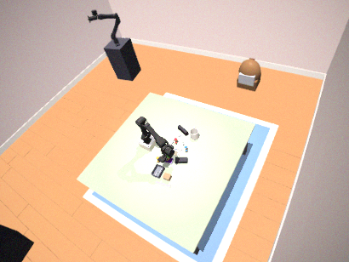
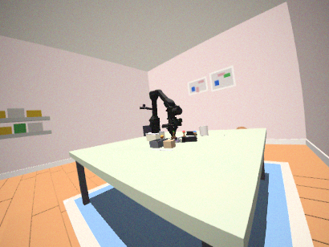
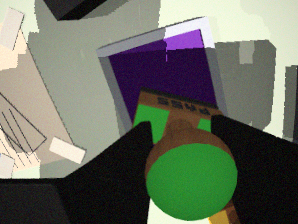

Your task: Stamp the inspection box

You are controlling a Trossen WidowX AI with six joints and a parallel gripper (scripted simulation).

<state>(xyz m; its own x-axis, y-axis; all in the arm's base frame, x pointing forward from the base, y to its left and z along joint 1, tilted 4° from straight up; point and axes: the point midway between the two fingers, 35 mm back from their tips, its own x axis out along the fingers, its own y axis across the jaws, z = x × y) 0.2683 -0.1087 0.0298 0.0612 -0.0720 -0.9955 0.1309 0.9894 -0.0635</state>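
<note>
Right now the purple ink pad is 40 mm below my gripper tip and 10 mm behind it. Also, from my gripper tip: yellow-knobbed stamp 90 mm behind, 30 mm to the right, 30 mm below; then green-knobbed stamp right at my gripper tip; then pale card 110 mm to the left, 50 mm below, 20 mm ahead.
</note>
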